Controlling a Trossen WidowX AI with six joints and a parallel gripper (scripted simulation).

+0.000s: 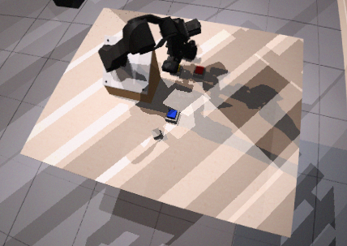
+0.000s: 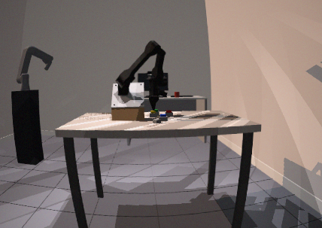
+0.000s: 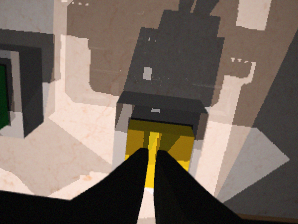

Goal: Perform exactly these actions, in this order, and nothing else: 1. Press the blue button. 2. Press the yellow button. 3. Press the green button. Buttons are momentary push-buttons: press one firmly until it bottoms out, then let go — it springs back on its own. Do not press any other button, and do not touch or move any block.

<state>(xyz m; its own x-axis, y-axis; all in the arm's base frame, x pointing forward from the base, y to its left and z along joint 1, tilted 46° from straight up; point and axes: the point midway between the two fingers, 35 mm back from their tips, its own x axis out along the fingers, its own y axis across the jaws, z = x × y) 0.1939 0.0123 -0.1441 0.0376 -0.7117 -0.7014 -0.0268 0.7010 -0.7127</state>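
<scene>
My gripper tip is 10 mm short of the green button, 100 mm to the right of it and 10 mm above it. The rest, counted from my gripper tip: red button: 100 mm ahead, 10 mm to the left, 10 mm below; blue button: 50 mm ahead, 230 mm to the right, 10 mm below; yellow button: 10 mm below.
</scene>
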